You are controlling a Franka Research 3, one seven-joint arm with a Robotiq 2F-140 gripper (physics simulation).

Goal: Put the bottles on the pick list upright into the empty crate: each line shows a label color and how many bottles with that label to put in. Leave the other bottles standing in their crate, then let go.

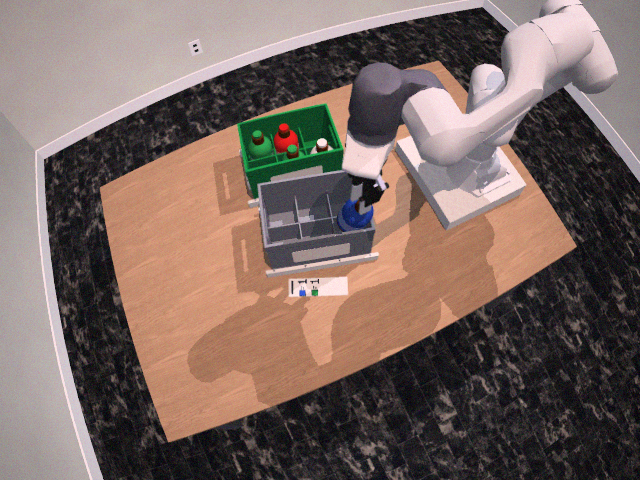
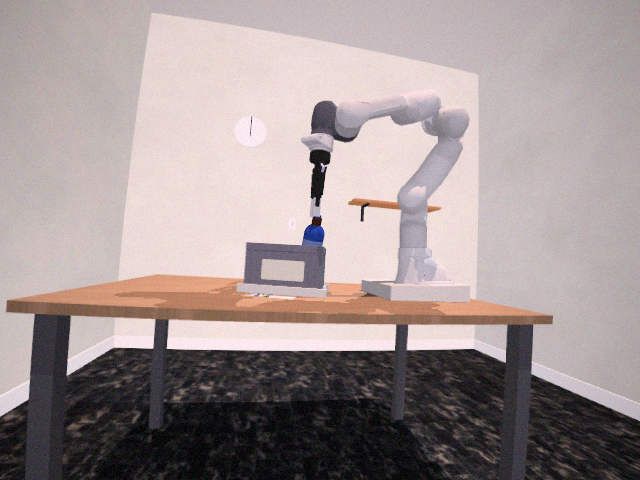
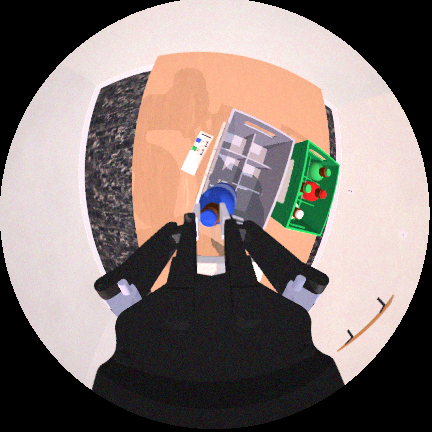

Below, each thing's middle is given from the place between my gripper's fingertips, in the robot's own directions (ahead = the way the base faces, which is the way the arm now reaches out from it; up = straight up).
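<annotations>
There's a white strip (image 2: 247, 288) that's 260 mm below my hand, 100 mm ahead of it and 20 mm to the left of it. The pick list (image 1: 331, 286) is 280 mm below my hand, 130 mm ahead of it and 70 mm to the left of it. As for the blue bottle (image 1: 348, 219), my hand is 70 mm above it and 20 mm to the left of it.
</annotations>
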